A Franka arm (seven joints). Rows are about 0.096 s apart.
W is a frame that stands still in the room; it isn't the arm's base.
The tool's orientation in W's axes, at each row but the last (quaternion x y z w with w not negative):
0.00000, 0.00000, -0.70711, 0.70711
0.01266, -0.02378, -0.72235, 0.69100
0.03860, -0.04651, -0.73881, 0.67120
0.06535, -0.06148, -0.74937, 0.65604
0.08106, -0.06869, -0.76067, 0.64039
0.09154, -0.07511, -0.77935, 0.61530
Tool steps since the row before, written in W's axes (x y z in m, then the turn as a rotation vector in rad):
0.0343, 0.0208, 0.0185, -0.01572, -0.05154, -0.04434
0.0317, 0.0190, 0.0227, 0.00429, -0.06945, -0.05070
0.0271, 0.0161, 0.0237, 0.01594, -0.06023, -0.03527
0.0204, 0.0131, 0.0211, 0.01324, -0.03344, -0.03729
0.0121, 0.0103, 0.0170, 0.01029, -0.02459, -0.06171
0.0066, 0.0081, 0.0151, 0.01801, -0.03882, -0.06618
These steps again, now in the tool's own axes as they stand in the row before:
-0.0208, 0.0343, 0.0185, 0.05154, -0.01572, -0.04434
-0.0201, 0.0320, 0.0214, 0.06844, 0.00470, -0.05202
-0.0185, 0.0281, 0.0206, 0.05823, 0.01720, -0.03794
-0.0160, 0.0219, 0.0172, 0.03206, 0.01068, -0.03927
-0.0128, 0.0134, 0.0141, 0.02470, 0.00124, -0.06251
-0.0101, 0.0078, 0.0132, 0.03702, 0.01081, -0.06873

